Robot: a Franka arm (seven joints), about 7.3 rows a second.
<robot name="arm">
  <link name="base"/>
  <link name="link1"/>
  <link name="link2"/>
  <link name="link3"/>
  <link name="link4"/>
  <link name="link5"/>
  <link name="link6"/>
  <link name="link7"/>
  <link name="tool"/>
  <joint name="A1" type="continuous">
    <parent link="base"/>
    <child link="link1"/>
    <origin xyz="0 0 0.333" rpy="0 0 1.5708"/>
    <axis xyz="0 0 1"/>
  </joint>
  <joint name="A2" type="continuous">
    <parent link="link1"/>
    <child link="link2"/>
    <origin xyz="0 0 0" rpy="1.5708 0 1.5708"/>
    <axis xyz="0 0 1"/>
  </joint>
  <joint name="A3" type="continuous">
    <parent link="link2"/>
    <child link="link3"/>
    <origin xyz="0 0.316 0" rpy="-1.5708 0 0"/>
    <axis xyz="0 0 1"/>
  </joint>
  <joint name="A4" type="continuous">
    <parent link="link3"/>
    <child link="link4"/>
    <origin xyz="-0.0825 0 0" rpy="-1.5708 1.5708 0"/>
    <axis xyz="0 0 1"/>
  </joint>
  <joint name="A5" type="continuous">
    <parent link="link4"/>
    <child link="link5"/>
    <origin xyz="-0.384 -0.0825 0" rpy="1.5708 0 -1.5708"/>
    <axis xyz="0 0 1"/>
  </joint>
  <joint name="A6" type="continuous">
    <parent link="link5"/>
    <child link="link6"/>
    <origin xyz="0 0 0" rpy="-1.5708 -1.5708 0"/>
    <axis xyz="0 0 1"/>
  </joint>
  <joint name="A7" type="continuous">
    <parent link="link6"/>
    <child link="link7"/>
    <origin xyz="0 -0.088 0" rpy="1.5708 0 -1.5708"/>
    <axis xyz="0 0 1"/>
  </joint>
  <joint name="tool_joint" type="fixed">
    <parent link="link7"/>
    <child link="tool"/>
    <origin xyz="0 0 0.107" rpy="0 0 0"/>
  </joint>
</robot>
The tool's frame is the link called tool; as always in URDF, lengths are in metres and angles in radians. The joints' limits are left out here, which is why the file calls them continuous.
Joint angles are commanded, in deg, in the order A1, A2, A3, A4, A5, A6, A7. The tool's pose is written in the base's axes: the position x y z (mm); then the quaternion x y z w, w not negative. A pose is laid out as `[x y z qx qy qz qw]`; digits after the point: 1 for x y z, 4 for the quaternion.
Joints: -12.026, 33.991, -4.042, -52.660, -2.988, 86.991, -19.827
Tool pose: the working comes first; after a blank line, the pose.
Where each joint sits with the arm in this pose, in the base's axes (m; each line is computed from the numbers above, not from the rounded line before):
A1: 0.0000 0.0000 0.3330
A2: 0.0000 0.0000 0.3330
A3: 0.1728 -0.0368 0.5950
A4: 0.2383 -0.0567 0.5490
A5: 0.6043 -0.1531 0.6541
A6: 0.6043 -0.1531 0.6541
A7: 0.6891 -0.1766 0.6548
the tool: 0.6872 -0.1862 0.5482

[687.2 -186.2 548.2 0.9982 0.0374 -0.0104 0.0447]
